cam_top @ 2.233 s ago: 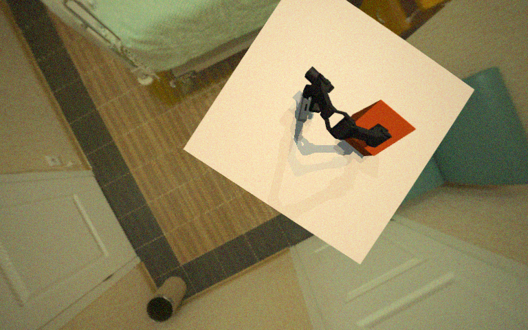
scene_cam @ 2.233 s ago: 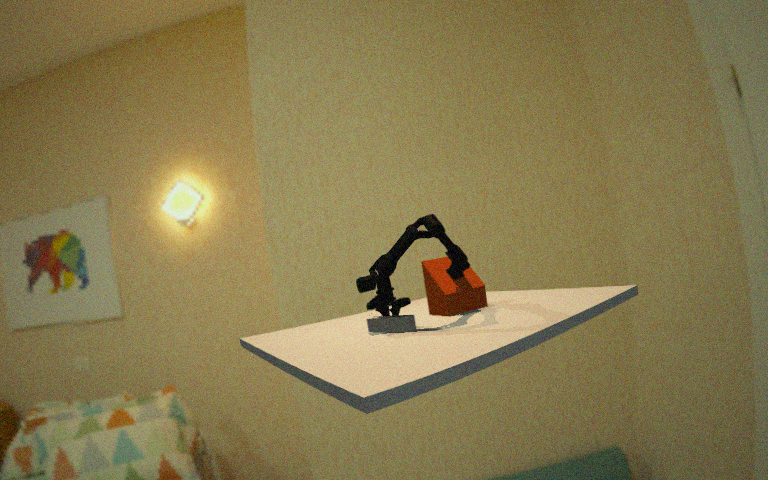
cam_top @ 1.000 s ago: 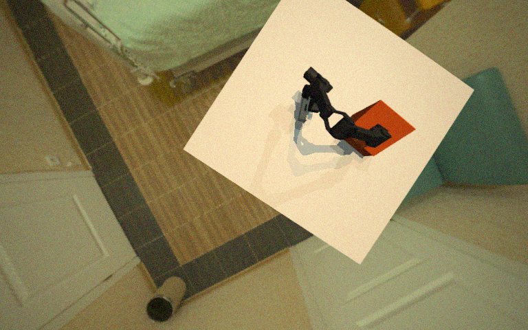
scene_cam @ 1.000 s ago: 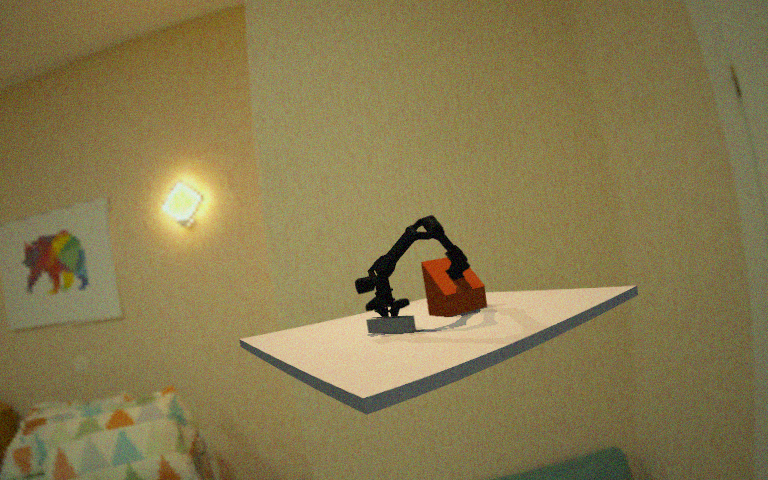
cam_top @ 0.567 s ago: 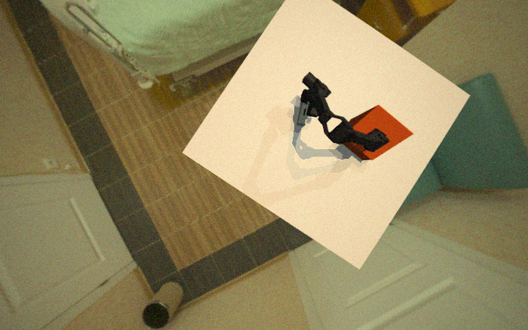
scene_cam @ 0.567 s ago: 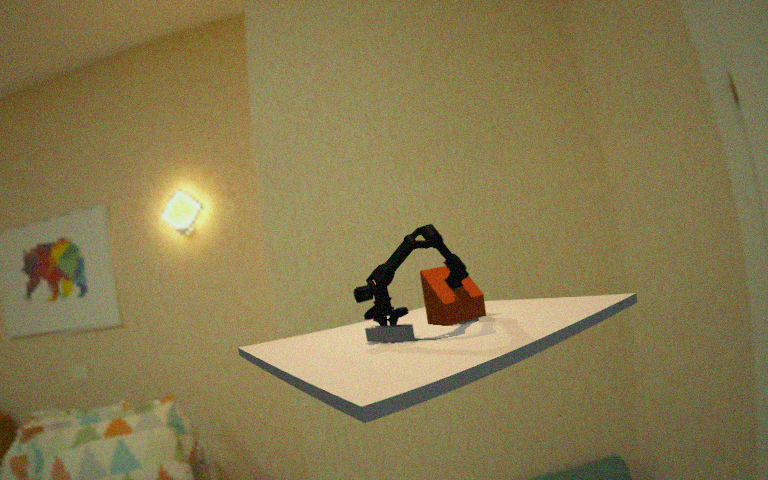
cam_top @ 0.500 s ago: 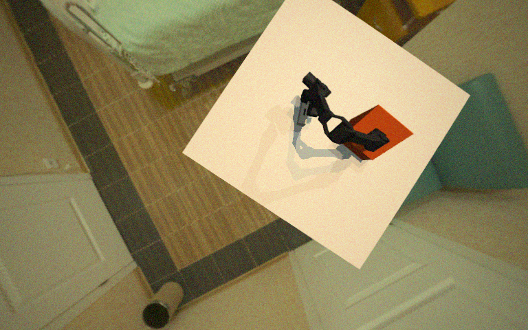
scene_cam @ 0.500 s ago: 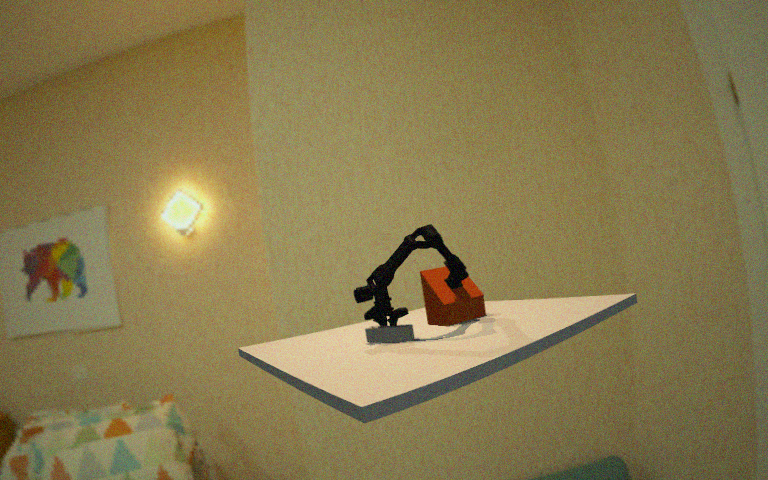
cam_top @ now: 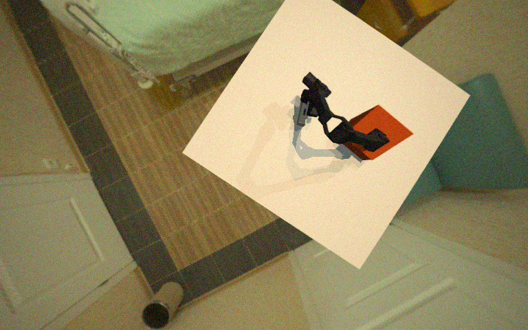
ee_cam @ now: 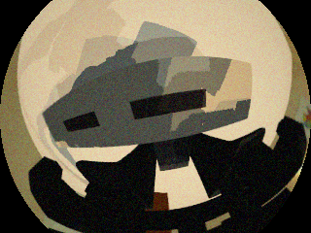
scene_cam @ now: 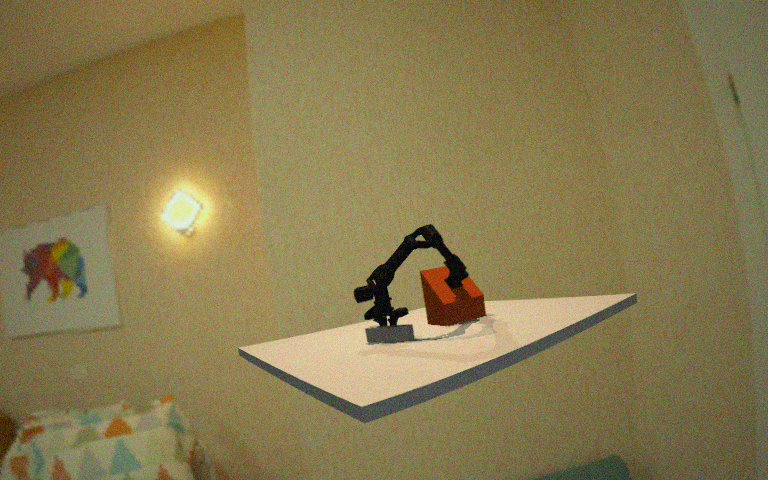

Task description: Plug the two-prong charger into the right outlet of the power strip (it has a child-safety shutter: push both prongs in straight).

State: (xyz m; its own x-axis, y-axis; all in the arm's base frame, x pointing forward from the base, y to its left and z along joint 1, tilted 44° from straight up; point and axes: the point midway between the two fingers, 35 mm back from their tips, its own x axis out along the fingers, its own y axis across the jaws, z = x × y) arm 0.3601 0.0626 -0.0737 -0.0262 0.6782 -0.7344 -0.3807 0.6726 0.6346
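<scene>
My gripper tip is 1 cm to the right of the dark two-prong charger, 1 cm below it and 1 cm short of it.
</scene>
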